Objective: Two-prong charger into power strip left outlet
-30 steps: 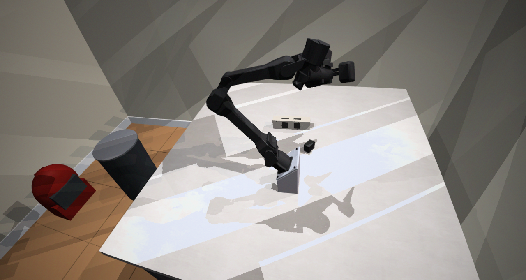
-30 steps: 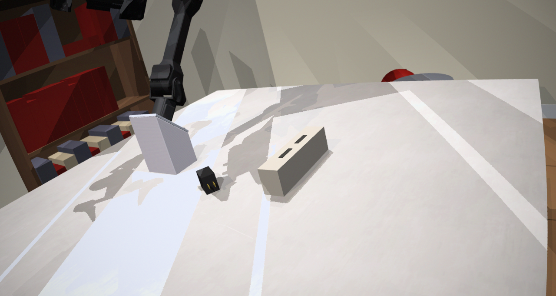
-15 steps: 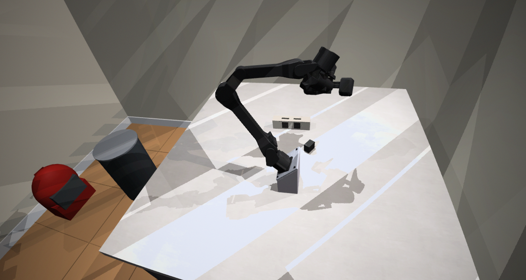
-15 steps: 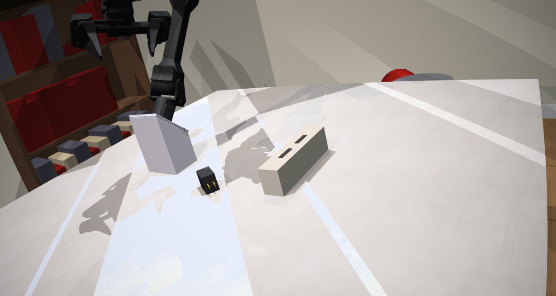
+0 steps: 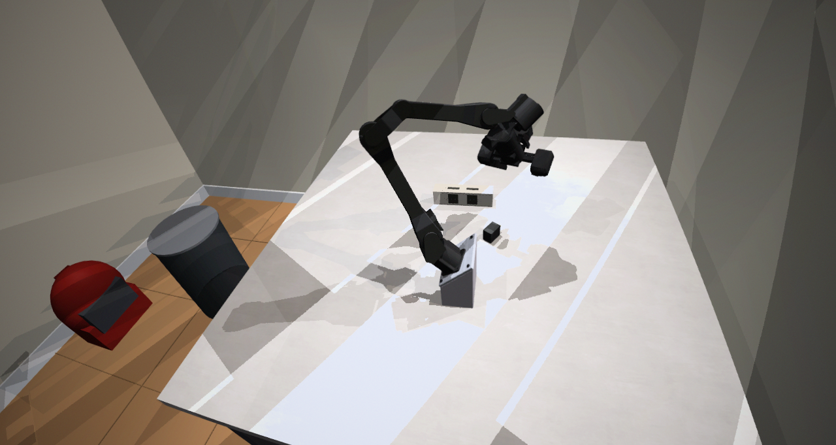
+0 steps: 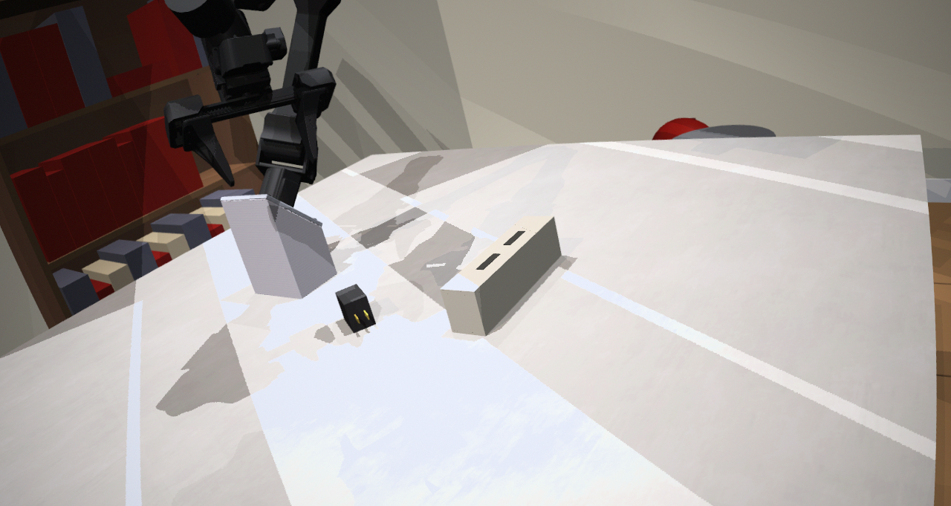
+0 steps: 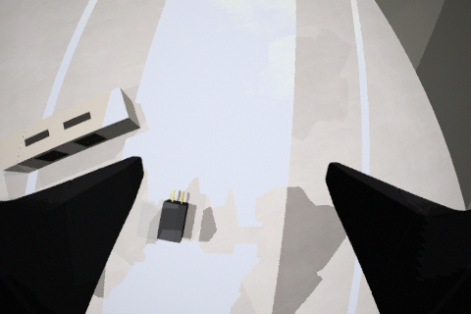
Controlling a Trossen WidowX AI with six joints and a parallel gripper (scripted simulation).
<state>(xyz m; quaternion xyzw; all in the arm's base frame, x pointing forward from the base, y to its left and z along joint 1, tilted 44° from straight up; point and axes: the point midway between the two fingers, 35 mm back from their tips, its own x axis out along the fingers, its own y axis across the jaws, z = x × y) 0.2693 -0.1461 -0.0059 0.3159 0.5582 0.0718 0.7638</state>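
Right now the black two-prong charger is 21 cm below my gripper tip, 6 cm to the left of it and 3 cm behind it.
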